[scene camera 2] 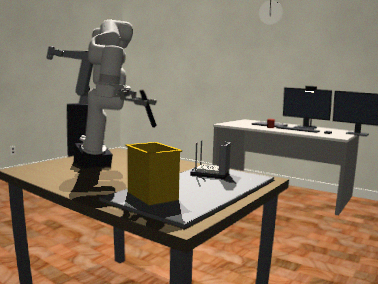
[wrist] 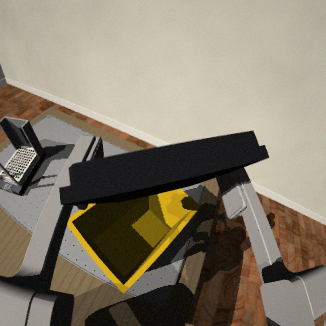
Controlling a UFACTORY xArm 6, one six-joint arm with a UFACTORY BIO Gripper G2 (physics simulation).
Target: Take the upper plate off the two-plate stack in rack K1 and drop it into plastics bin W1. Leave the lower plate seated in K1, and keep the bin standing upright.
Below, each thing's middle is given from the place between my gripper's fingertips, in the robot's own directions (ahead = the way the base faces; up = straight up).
The black plate [wrist: 115, 178] lies 2 cm below my hand and 1 cm behind it. Round my hand: yellow bin [scene camera 2: 153, 169] 25 cm below, 1 cm to the left.
